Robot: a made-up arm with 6 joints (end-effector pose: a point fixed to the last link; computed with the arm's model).
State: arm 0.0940 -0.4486 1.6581 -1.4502 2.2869 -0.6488
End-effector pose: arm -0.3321 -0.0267 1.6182 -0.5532 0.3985 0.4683
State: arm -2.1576 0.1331 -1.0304 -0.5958 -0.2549 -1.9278
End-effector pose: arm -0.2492 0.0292 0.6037 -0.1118 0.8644 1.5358
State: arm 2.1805 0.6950 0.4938 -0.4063 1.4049 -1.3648
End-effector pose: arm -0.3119 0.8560 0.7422 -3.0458 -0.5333 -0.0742
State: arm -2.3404 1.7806 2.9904 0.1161 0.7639 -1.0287
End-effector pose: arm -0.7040 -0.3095 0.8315 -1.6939 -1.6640 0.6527
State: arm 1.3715 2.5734 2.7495 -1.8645 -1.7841 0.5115
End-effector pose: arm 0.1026 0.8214 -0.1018 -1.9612 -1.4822 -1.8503
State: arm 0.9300 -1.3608 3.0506 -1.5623 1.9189 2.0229
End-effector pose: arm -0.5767 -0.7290 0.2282 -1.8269 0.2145 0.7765
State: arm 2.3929 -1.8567 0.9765 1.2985 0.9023 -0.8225
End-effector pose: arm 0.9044 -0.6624 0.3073 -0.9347 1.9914 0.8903
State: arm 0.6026 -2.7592 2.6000 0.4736 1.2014 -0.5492
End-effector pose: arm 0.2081 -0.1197 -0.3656 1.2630 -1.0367 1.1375
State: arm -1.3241 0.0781 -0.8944 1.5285 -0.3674 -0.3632
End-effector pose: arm 0.0695 -0.4887 0.8438 -0.1209 0.4447 -0.3525
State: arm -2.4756 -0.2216 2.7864 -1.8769 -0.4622 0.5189
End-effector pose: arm 0.4815 0.3443 1.3593 -1.1592 -0.6037 1.4389
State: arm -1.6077 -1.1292 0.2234 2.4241 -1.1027 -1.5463
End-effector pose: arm 0.1596 0.6416 1.3002 2.5566 0.9904 0.8994
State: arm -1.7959 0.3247 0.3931 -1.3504 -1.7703 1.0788
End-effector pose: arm -0.2303 -0.6386 0.9119 0.7003 -1.0508 0.0079
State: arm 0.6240 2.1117 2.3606 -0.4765 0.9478 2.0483
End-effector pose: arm 0.9049 0.4545 0.1950 -1.2220 -1.5916 0.5190
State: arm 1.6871 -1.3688 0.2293 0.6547 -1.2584 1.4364
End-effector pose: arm 0.2667 -0.6890 1.1420 -0.5800 -1.5271 1.7739
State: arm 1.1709 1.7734 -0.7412 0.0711 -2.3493 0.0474
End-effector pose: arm 0.2749 0.0699 0.0618 1.5344 -2.3395 0.9524
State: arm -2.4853 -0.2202 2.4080 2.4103 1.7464 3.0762
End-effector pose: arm 0.6003 0.3429 1.2089 -1.4298 -0.6698 -0.5321
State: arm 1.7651 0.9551 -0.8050 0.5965 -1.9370 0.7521
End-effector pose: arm 0.0894 0.5626 0.3249 2.0419 -2.2411 -0.6770
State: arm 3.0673 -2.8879 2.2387 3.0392 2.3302 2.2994
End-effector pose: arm -0.0795 -0.1540 -0.5132 -1.9044 -0.1387 1.0168
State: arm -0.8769 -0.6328 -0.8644 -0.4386 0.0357 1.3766
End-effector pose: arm -0.1050 -0.1713 0.7994 -0.6316 -0.4275 0.0812
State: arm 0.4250 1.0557 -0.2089 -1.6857 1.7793 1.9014
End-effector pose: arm 0.4122 0.2518 0.2357 -1.2583 0.1595 -0.0324
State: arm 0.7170 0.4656 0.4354 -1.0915 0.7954 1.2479
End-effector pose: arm 0.6146 0.4563 0.8316 0.2084 -1.4642 0.4757
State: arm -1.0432 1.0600 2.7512 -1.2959 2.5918 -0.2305
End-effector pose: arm 0.2706 -0.5746 1.3181 0.2647 0.8283 -0.1151
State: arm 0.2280 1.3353 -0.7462 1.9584 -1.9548 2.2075
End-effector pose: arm 0.4647 0.1977 0.1120 0.0962 -1.5902 -0.4573
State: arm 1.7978 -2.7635 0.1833 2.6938 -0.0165 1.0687
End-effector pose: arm 0.0086 -0.7541 -0.0524 -0.9302 -0.7170 -0.4511
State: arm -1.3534 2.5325 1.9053 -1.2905 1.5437 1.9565
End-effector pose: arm 0.0703 -0.5660 -0.4486 -1.2179 0.5038 -1.4988
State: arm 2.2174 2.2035 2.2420 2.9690 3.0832 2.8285
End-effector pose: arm -0.7391 0.6706 0.2040 -1.5099 1.2035 1.0948
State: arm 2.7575 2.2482 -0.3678 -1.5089 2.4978 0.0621
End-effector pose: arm 0.1066 -0.0122 0.0565 0.5487 -1.9145 2.4275
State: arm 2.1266 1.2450 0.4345 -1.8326 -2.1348 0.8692
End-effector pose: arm -0.4414 0.6476 0.1866 -1.0453 -2.5122 -0.9709
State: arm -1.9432 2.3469 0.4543 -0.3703 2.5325 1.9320
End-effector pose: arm -0.2627 -0.0316 -0.3860 -1.4323 1.3372 -0.6461
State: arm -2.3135 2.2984 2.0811 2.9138 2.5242 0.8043
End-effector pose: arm -0.5017 -0.7716 0.0745 -0.2209 -0.6285 1.6787
